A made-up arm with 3 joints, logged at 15 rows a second.
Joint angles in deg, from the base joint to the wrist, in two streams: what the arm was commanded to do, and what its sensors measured. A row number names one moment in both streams.
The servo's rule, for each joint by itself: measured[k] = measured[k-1] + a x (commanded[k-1-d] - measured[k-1]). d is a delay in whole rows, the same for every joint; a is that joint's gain. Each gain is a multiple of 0.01, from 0.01 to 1. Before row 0 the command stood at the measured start. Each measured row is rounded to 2 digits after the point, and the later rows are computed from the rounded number. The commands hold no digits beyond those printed.
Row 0, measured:
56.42 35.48 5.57
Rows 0 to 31, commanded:
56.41 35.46 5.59
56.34 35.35 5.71
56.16 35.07 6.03
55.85 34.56 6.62
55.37 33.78 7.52
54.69 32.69 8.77
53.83 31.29 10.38
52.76 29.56 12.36
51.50 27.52 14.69
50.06 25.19 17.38
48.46 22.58 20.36
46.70 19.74 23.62
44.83 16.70 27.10
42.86 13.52 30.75
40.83 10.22 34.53
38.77 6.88 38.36
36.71 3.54 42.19
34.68 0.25 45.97
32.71 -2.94 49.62
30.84 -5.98 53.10
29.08 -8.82 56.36
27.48 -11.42 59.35
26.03 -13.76 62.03
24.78 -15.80 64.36
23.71 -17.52 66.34
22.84 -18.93 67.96
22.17 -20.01 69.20
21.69 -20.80 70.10
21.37 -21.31 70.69
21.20 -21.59 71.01
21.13 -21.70 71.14
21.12 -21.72 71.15
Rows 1 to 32, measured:
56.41 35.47 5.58
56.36 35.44 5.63
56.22 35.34 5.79
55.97 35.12 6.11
55.56 34.74 6.66
54.97 34.17 7.48
54.19 33.36 8.61
53.22 32.30 10.07
52.05 30.96 11.87
50.70 29.34 14.02
49.18 27.45 16.49
47.49 25.29 19.27
45.68 22.88 22.32
43.76 20.26 25.61
41.77 17.45 29.09
39.73 14.49 32.71
37.68 11.42 36.41
35.64 8.29 40.14
33.65 5.15 43.84
31.74 2.03 47.45
29.93 -1.01 50.92
28.26 -3.92 54.21
26.74 -6.68 57.26
25.41 -9.23 60.03
24.25 -11.55 62.49
23.29 -13.62 64.62
22.53 -15.41 66.41
21.96 -16.92 67.85
21.56 -18.15 68.96
21.32 -19.11 69.76
21.19 -19.84 70.30
21.14 -20.37 70.63
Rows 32 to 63, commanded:
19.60 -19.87 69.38
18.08 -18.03 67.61
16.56 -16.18 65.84
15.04 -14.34 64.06
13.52 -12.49 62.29
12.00 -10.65 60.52
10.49 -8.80 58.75
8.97 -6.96 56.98
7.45 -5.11 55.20
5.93 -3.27 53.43
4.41 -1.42 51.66
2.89 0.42 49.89
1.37 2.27 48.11
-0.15 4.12 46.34
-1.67 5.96 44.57
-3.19 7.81 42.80
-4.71 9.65 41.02
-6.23 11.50 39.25
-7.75 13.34 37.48
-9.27 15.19 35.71
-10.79 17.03 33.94
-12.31 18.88 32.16
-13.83 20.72 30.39
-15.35 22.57 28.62
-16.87 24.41 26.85
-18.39 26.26 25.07
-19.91 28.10 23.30
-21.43 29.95 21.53
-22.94 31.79 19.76
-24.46 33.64 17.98
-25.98 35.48 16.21
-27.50 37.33 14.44
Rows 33 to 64, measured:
20.09 -20.23 70.14
18.72 -19.61 69.15
17.25 -18.65 67.86
15.75 -17.44 66.38
14.23 -16.05 64.78
12.71 -14.54 63.12
11.20 -12.93 61.42
9.68 -11.26 59.69
8.16 -9.54 57.94
6.64 -7.78 56.18
5.12 -6.00 54.42
3.60 -4.20 52.65
2.08 -2.39 50.88
0.56 -0.57 49.11
-0.96 1.26 47.34
-2.48 3.09 45.57
-4.00 4.93 43.80
-5.52 6.77 42.03
-7.04 8.61 40.26
-8.56 10.45 38.49
-10.08 12.29 36.72
-11.60 14.14 34.94
-13.12 15.98 33.17
-14.64 17.83 31.40
-16.16 19.67 29.63
-17.68 21.52 27.85
-19.20 23.36 26.08
-20.72 25.21 24.31
-22.23 27.05 22.54
-23.75 28.90 20.76
-25.27 30.74 18.99
-26.79 32.59 17.22

